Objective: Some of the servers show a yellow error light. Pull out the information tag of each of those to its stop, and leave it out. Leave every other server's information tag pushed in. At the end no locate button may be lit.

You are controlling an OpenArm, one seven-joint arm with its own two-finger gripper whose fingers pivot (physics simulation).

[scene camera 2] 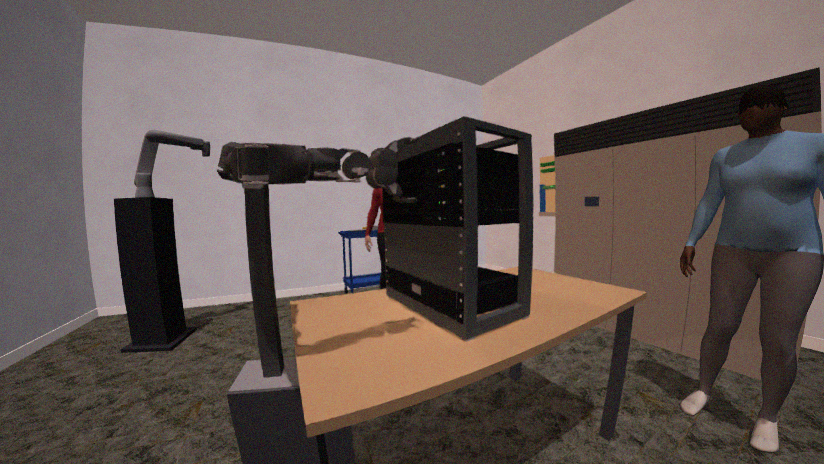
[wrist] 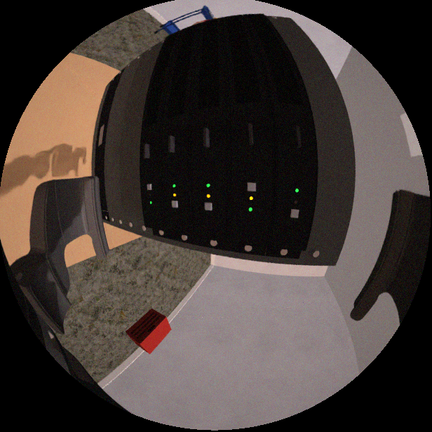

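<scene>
The dark rack (scene camera 2: 469,242) (wrist: 332,150) holds five servers side by side in the tilted wrist view. Yellow lights show on the second server (wrist: 174,195), third server (wrist: 208,196) and fourth server (wrist: 251,198) from the left. The leftmost server (wrist: 150,202) and rightmost server (wrist: 297,190) show green lights and no yellow. Each has a small grey square and a thin upright tab; which is the information tag is hard to tell, and none visibly stands out. No square looks lit. My gripper (scene camera 2: 410,171) (wrist: 202,242) is open and empty in front of the servers, touching nothing visible.
The rack stands on a wooden table (scene camera 2: 357,374) (wrist: 55,100). A blank panel (scene camera 2: 423,247) and a lower unit (scene camera 2: 441,296) sit below the servers. A person in blue (scene camera 2: 755,190) stands at the right. A blue cart (scene camera 2: 363,281) and another arm on a black pedestal (scene camera 2: 147,270) stand behind.
</scene>
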